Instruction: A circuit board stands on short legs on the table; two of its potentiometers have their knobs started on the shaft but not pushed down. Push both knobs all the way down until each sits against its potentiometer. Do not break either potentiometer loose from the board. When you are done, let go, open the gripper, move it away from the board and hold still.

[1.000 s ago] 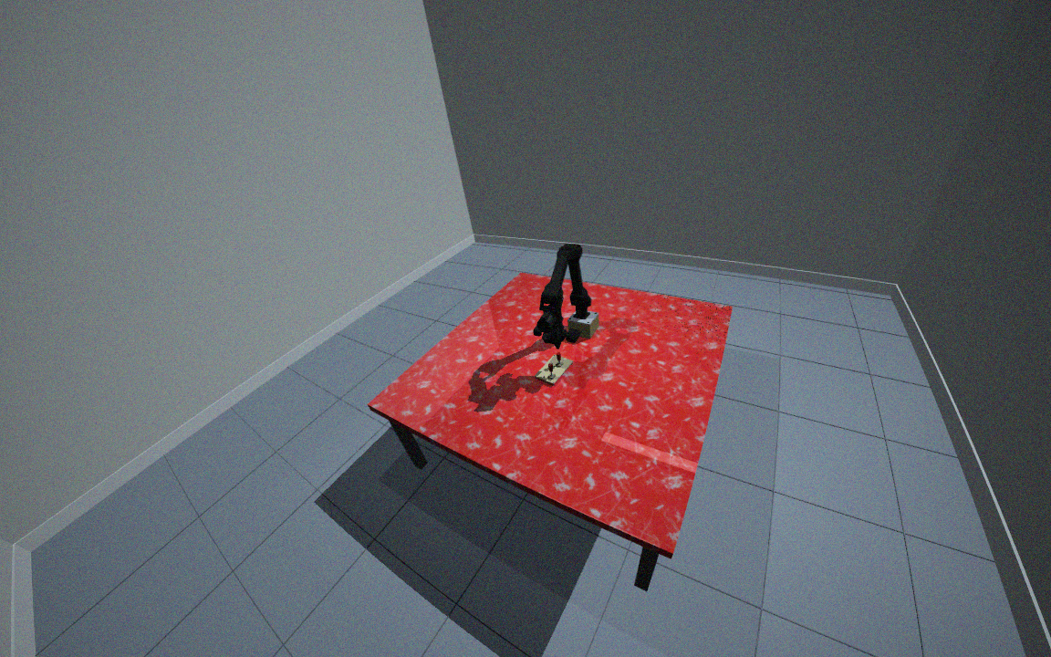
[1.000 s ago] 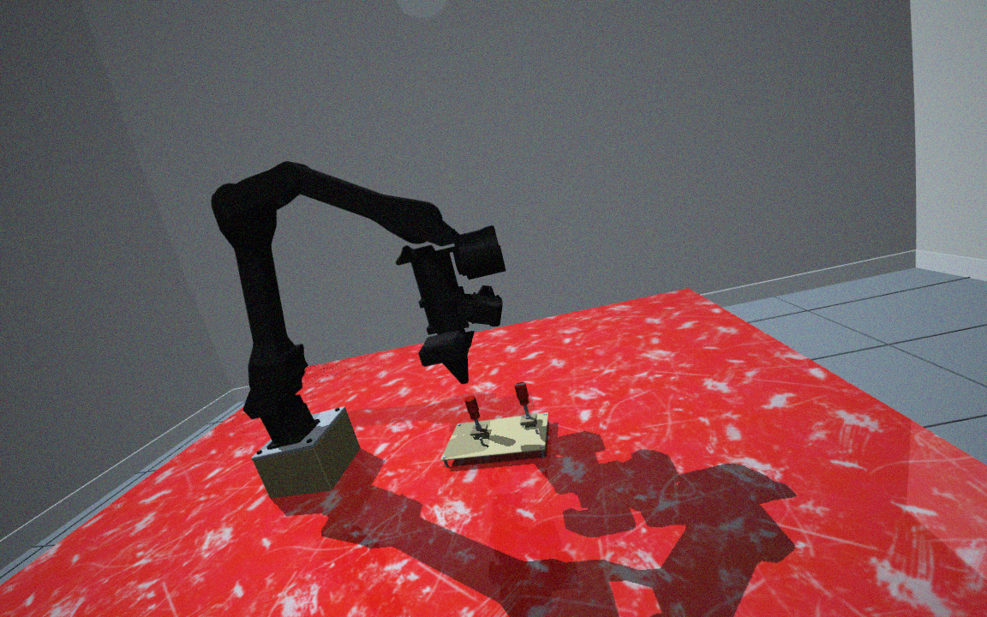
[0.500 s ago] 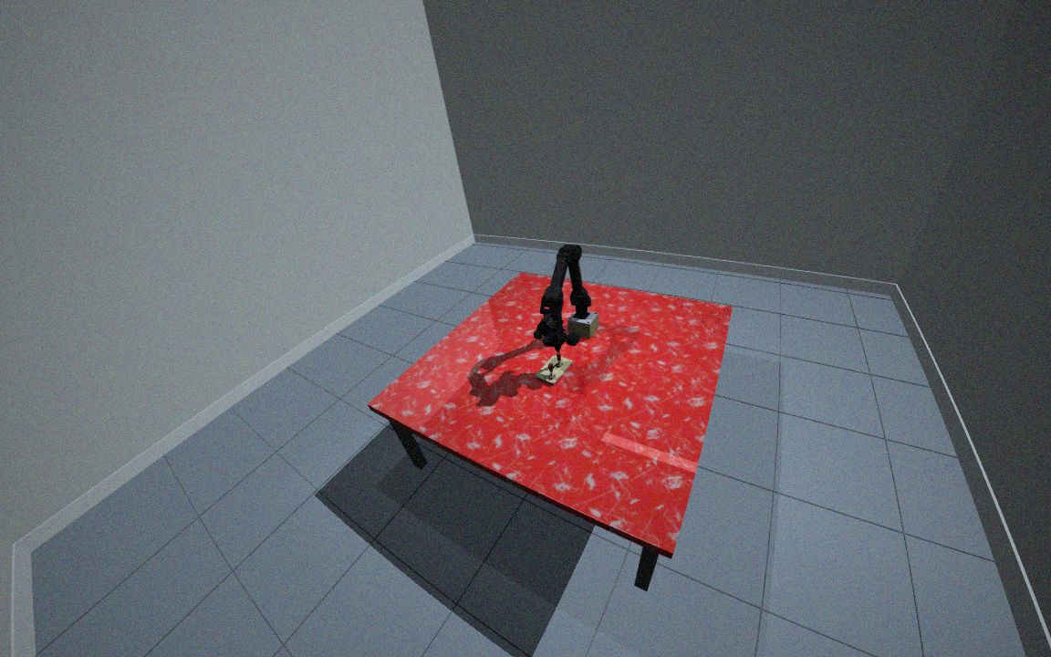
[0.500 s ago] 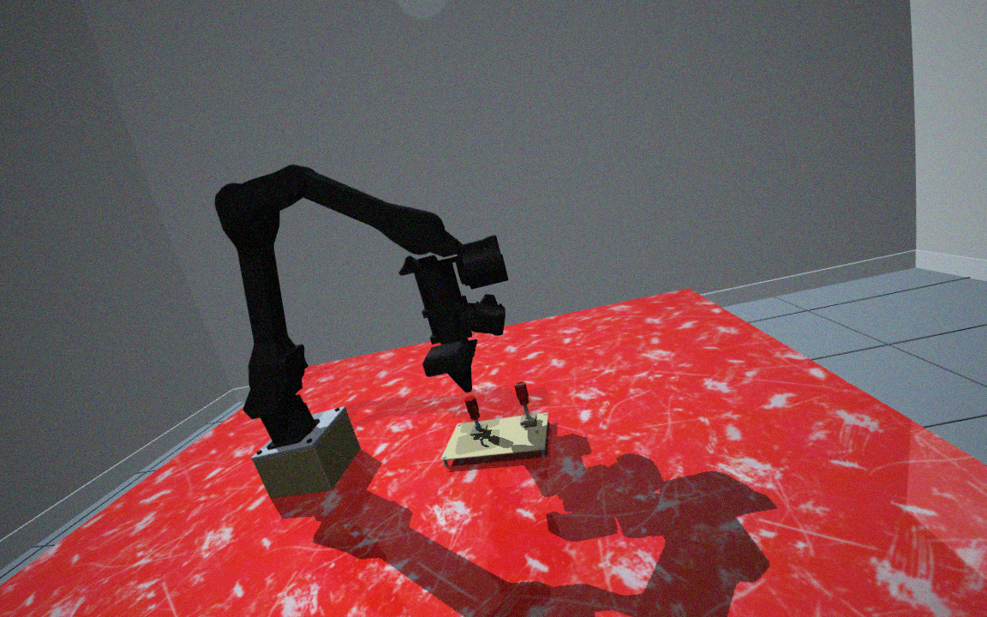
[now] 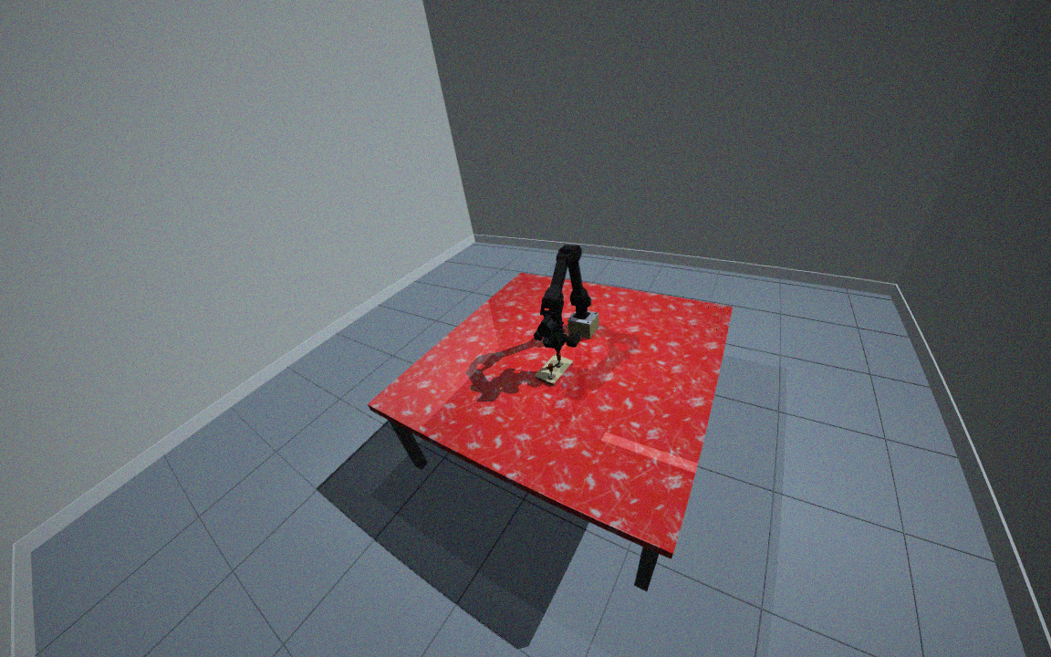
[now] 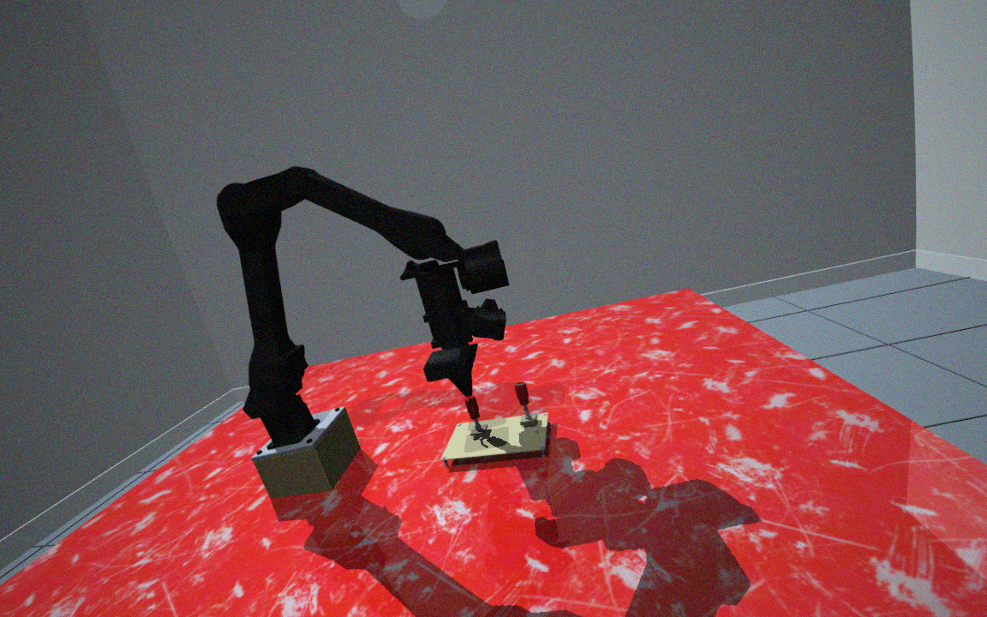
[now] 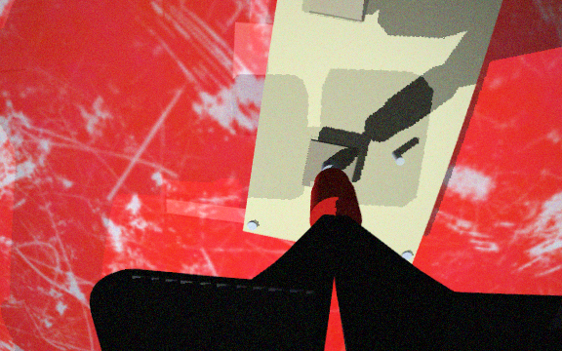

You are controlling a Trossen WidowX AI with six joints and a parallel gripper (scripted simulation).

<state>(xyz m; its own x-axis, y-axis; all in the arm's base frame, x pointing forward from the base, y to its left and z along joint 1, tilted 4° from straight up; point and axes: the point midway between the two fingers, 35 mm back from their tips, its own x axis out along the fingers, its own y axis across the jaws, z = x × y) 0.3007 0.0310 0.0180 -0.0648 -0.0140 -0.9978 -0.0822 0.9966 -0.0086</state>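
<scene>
My gripper tip is now 80 mm short of the knob, 10 mm to the right of it and 10 mm above it.
</scene>
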